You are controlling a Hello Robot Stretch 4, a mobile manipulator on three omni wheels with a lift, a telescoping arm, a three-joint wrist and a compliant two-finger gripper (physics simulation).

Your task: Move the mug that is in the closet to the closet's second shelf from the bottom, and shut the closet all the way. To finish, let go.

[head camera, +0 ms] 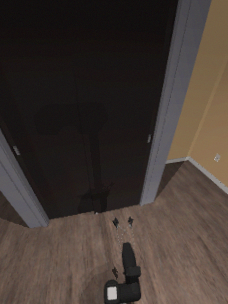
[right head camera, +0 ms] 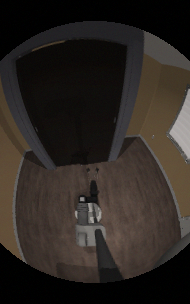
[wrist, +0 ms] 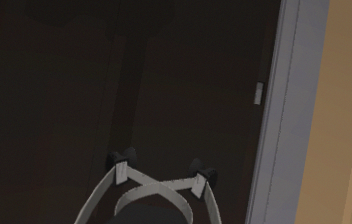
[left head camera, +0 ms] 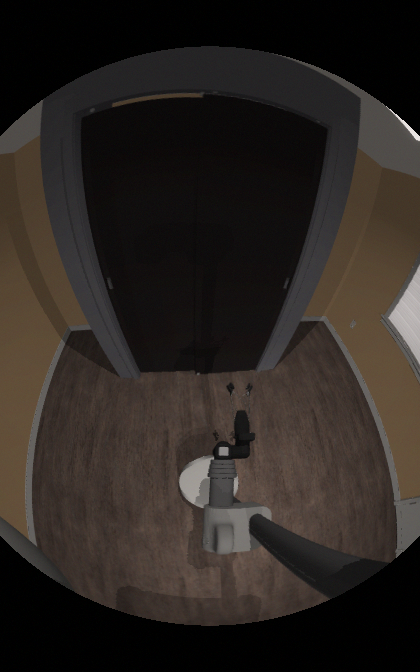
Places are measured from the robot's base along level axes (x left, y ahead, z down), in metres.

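Pixels of known places: gripper, fingertip midpoint: [head camera: 122, 217] [right head camera: 92, 167] [wrist: 162, 165] [left head camera: 239, 382]; robot's base, origin of the base link: [right head camera: 88, 212] [left head camera: 207, 480].
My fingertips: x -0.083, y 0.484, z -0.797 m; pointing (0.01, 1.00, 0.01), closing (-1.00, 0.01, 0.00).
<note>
Ahead of a thing's pixels: the offset from my fingertips to its top centre. "spot": to the spot under its first point. Level surfaces: height alone.
The closet [head camera: 120, 75] [left head camera: 240, 200] [right head camera: 95, 90] [wrist: 200, 75] has two dark sliding doors in a grey frame; both doors are across the opening and look shut. A small light handle {spot: dx -0.323, dy +0.603, dz -0.196 m} [head camera: 149, 138] [left head camera: 286, 283] [right head camera: 114, 120] [wrist: 258, 93] is at the right door's outer edge, and another handle {spot: dx +0.787, dy +0.478, dz -0.197 m} [head camera: 16, 150] [left head camera: 110, 283] [right head camera: 36, 129] is at the left door's outer edge. The mug and the shelves do not show; the doors hide the inside. My gripper [head camera: 123, 221] [left head camera: 240, 388] [right head camera: 93, 170] [wrist: 162, 165] is open and empty, pointing at the doors, left of the right handle in the wrist view.
The grey door frame [head camera: 172, 95] [left head camera: 341, 165] [wrist: 305, 75] stands right of the doors, with a tan wall [head camera: 212, 100] [wrist: 335, 125] beyond it. A window [left head camera: 407, 310] [right head camera: 182, 120] is in the right wall. Wood floor {dz +0.824 m} [head camera: 180, 250] [left head camera: 320, 425] lies in front of the closet.
</note>
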